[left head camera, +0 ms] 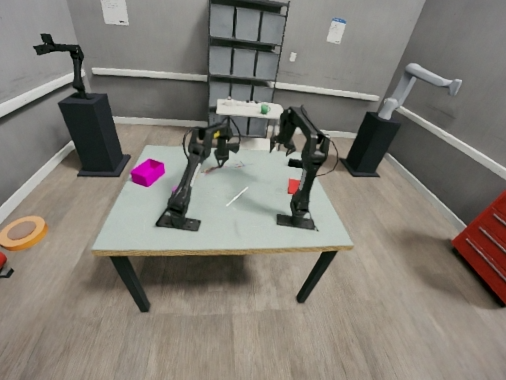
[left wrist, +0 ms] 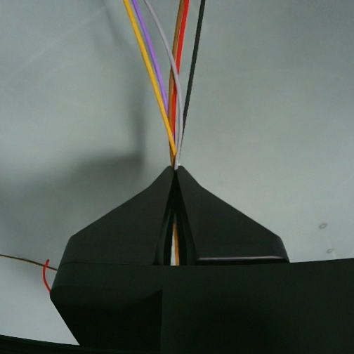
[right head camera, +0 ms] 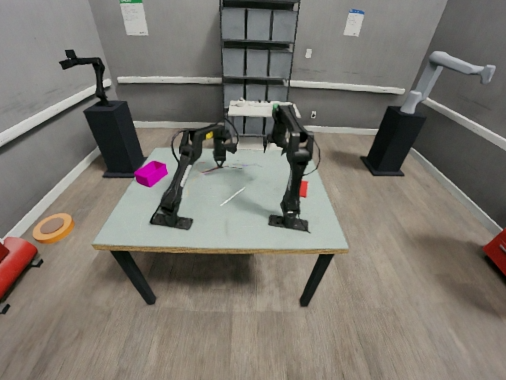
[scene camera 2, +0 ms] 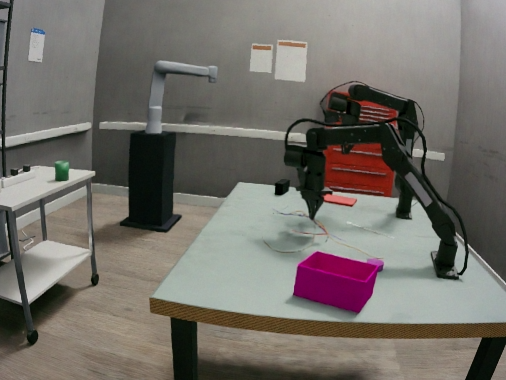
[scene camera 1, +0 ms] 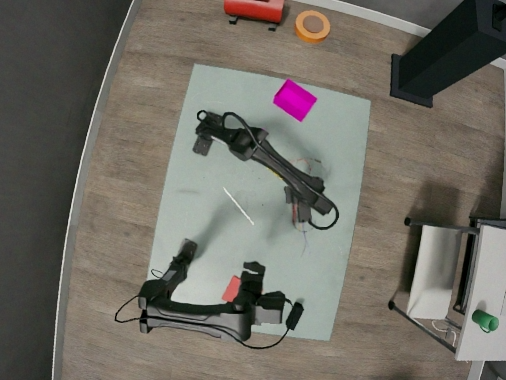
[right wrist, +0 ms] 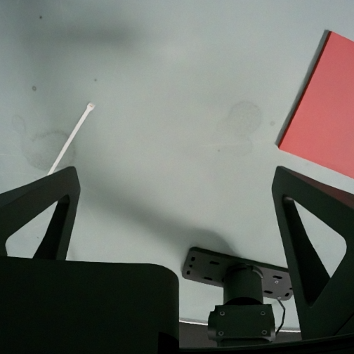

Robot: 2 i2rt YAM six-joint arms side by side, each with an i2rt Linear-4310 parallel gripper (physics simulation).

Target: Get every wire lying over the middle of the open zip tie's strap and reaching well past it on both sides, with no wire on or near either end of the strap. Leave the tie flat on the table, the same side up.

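Frame: origin at the left arm's base, x ahead, y left, z up, level; centimetres.
Seen in the pictures: left gripper, fingertip midpoint: (left head camera: 220, 167) (right head camera: 219, 167) (scene camera 2: 311, 219); right gripper, fingertip midpoint: (left head camera: 277, 154) (right head camera: 272, 154) (scene camera 2: 344, 154) (scene camera 1: 253, 274); left arm's base, origin of the base link: (left head camera: 179, 223) (right head camera: 172, 222) (scene camera 2: 443, 265) (scene camera 1: 207, 134); right arm's base, origin of the base link: (left head camera: 295, 222) (right head camera: 288, 223) (scene camera 2: 403, 212) (scene camera 1: 183, 261).
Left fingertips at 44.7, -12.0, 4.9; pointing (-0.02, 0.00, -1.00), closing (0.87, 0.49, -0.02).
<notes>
Offsets run from my left fingertips to a thing's top centre, as dx, dy, dz. "*": to the spot under its first point.
The white zip tie @[* -19.8, -13.2, -4.6] (left head camera: 237, 196) (right head camera: 233, 196) (scene camera 1: 238, 206) (scene camera 2: 370, 230) (right wrist: 71, 139) lies straight and open on the table, its small head at the upper end in the right wrist view. No wire crosses it. My left gripper (left head camera: 220, 165) (right head camera: 219, 166) (scene camera 2: 312, 218) (left wrist: 174, 177) is shut on the wires (left wrist: 150, 65) (scene camera 2: 326, 231), low over the table, beyond the tie. Yellow, purple, grey, brown, red and black wires run together at its tips and fan out upward in the left wrist view. My right gripper (left head camera: 281, 151) (right wrist: 175, 176) is open and empty, high above the table.
A magenta box @[-13.3, +40.2, +2.6] (left head camera: 148, 172) (right head camera: 151, 173) (scene camera 1: 294, 101) (scene camera 2: 335, 282) stands near the table edge, with a small purple object @[-22.2, +20.6, -3.0] (scene camera 2: 376, 264) by it. A red flat slab @[-3.9, -49.6, -3.9] (left head camera: 293, 186) (scene camera 1: 232, 289) (scene camera 2: 340, 200) (right wrist: 325, 105) lies below the right arm.
</notes>
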